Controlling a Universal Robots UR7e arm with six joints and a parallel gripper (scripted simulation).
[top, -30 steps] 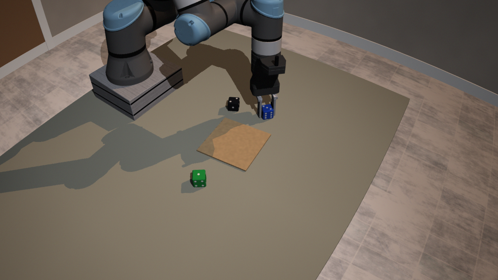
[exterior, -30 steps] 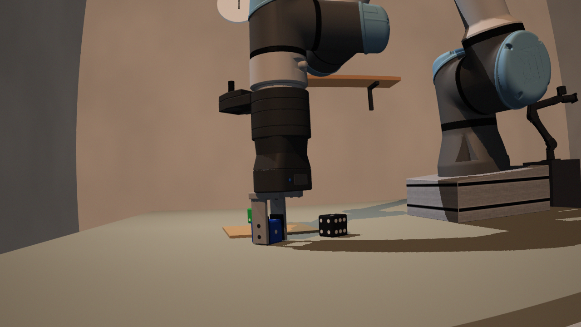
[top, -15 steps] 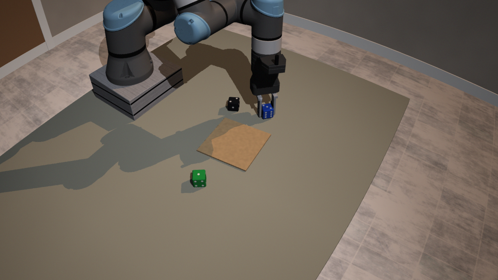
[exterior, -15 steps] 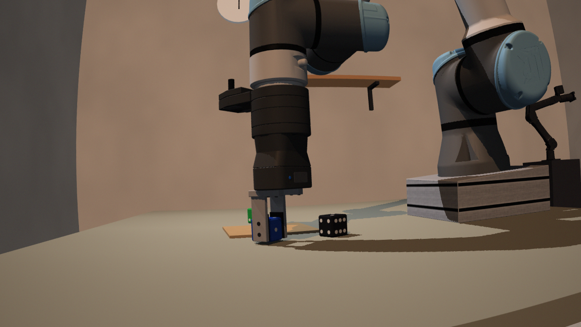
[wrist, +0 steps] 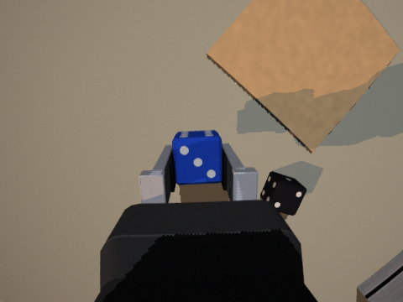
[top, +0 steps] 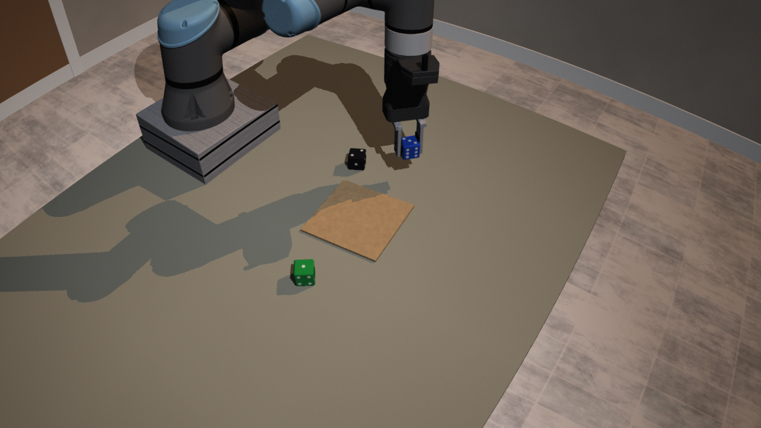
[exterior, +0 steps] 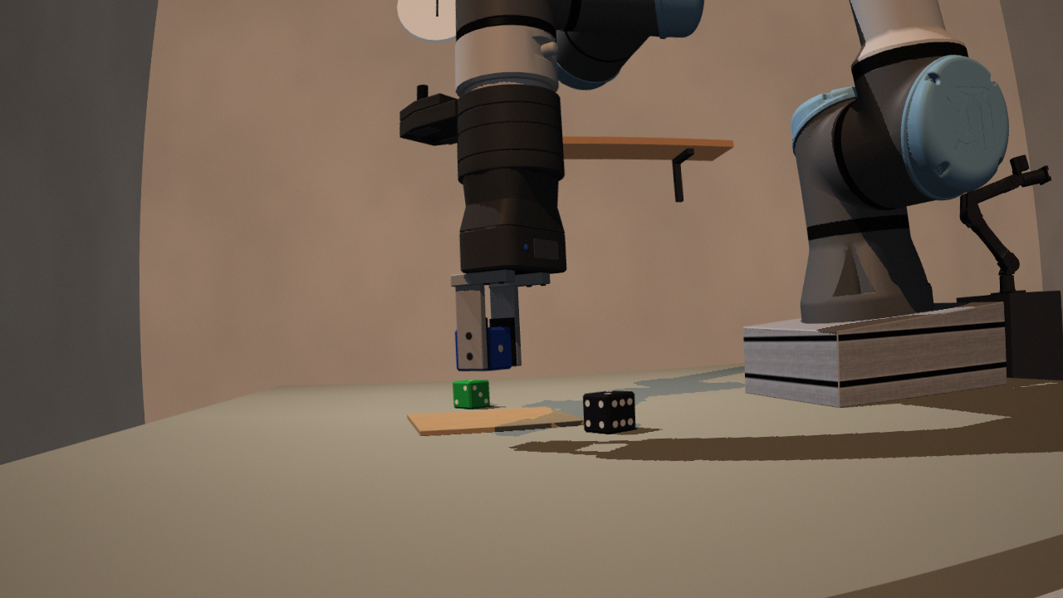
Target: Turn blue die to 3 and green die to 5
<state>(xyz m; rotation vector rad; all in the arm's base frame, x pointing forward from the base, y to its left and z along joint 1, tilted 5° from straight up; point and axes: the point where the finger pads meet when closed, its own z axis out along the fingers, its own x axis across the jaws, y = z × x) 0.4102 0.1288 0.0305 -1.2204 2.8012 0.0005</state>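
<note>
The brown mat is 14 cm to the right of my hand, 7 cm below it and 1 cm behind it. From my hand the other things lie so: green die 29 cm to the right, 6 cm below; black die 9 cm behind, 6 cm below, 3 cm to the right; blue die right at my hand.
</note>
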